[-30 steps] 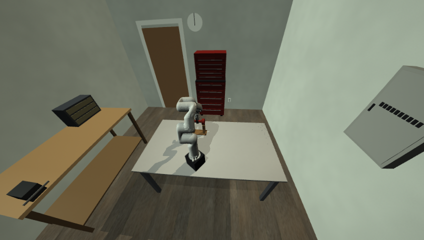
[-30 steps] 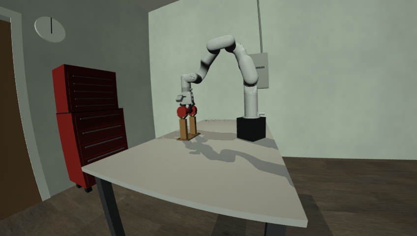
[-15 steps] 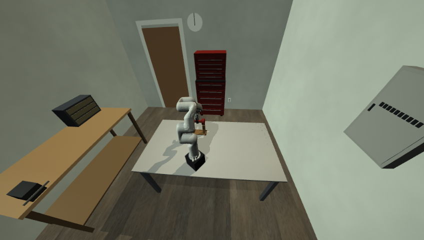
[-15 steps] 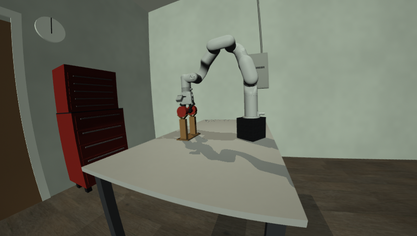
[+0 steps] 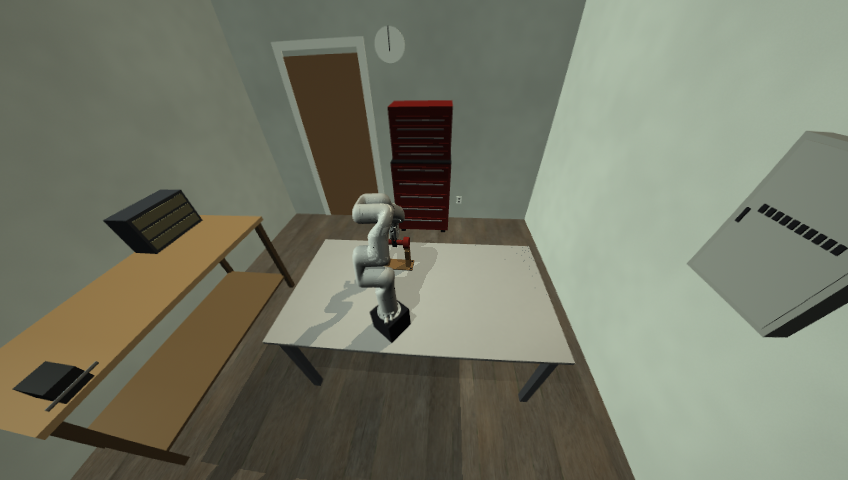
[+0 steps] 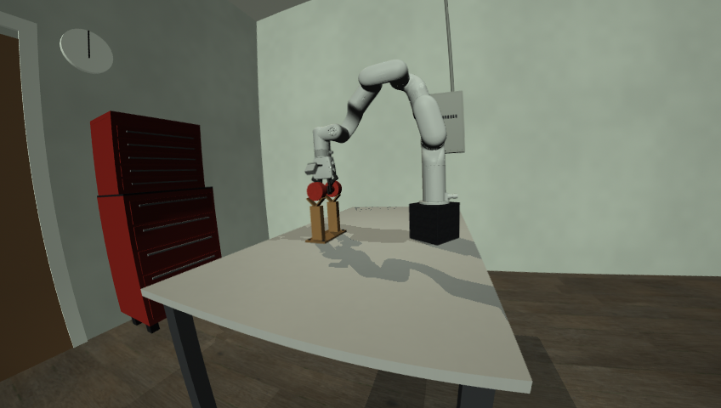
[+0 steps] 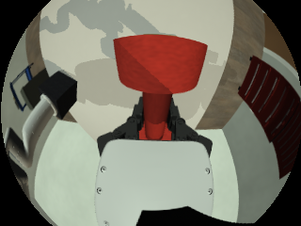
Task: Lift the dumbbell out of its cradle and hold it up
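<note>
Now: the cradle 1 cm ahead of my hand and 13 cm below it. Round my hand: red dumbbell right at my hand.
</note>
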